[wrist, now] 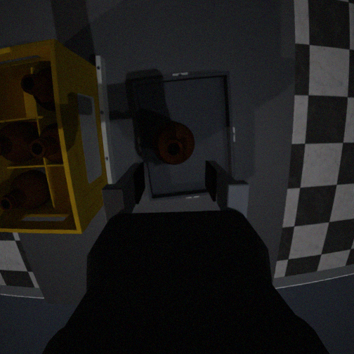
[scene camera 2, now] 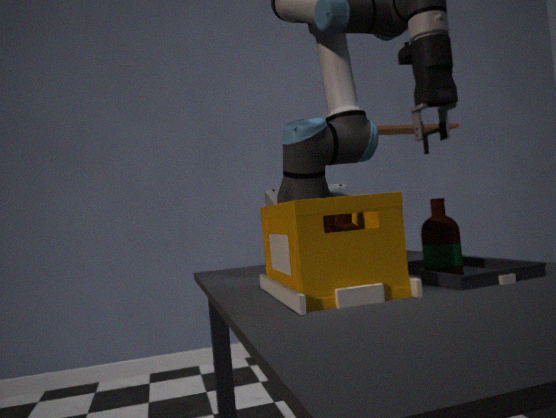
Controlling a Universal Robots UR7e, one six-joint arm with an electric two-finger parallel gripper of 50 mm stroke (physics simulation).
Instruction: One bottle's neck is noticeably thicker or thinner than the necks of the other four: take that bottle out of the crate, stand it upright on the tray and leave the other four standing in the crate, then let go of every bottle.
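Places are measured from the arm's base along level axes (x down, y left, z ahead), in millimetres.
Pixels of known places: gripper, fingertip midpoint: (scene camera 2: 432, 139).
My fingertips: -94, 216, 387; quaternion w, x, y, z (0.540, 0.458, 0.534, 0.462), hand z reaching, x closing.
Ahead of a thing's pixels: the offset from my fingertips to its top centre, as dx, dy, dz. "pt": to the spot under its first point. Level surfaces: height alone.
A brown bottle with a green label {+119, -1, -4} (scene camera 2: 442, 245) (wrist: 175, 142) stands upright on the dark tray {pt +264, +115, +100} (scene camera 2: 530, 270) (wrist: 228, 105). My gripper (scene camera 2: 433, 136) (wrist: 174, 173) is open and empty, well above this bottle and apart from it. The yellow crate {+104, -240, +20} (scene camera 2: 355, 260) (wrist: 67, 150) stands beside the tray. In the wrist view, several brown bottles stand in its compartments: one at the top (wrist: 42, 86), two in the middle (wrist: 17, 140) (wrist: 47, 144) and one lower down (wrist: 27, 190). The crate wall hides most of them in the scene view.
White stop blocks {pt +263, -218, +166} (scene camera 2: 360, 295) (wrist: 104, 120) sit on the table {dx +279} (scene camera 2: 425, 345) (wrist: 265, 125) around the crate's base. Small pale pieces {pt +271, +55, +123} (scene camera 2: 507, 279) (wrist: 233, 134) sit at the tray's outer edges. The robot's base stands behind the crate in the scene view.
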